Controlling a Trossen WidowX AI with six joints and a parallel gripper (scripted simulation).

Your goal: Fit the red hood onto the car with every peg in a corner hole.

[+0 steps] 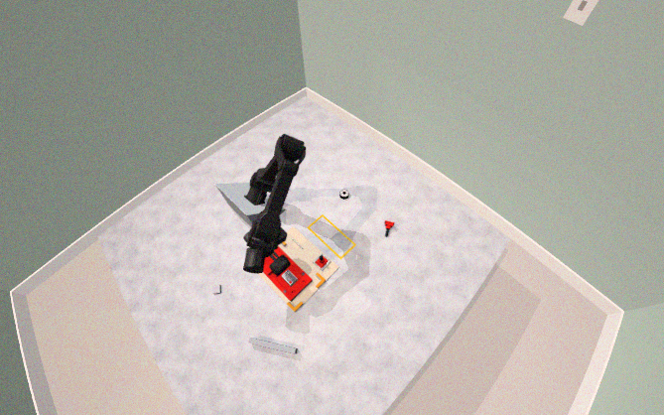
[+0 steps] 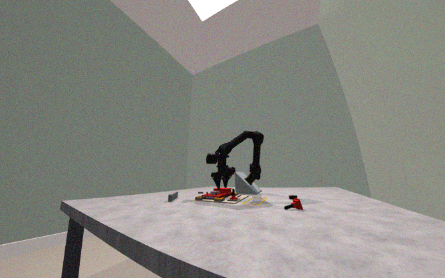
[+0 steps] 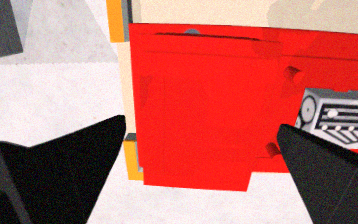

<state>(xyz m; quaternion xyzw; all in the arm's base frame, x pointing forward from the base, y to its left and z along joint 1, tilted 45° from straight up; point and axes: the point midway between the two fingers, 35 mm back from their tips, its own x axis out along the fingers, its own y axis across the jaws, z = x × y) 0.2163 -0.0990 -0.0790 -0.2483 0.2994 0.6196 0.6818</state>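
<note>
Now: the red hood 10 mm below my gripper tip. Round my gripper tip: engine block: 90 mm ahead, 20 mm below; then small ring: 20 mm ahead, 410 mm to the left, 40 mm below.
</note>
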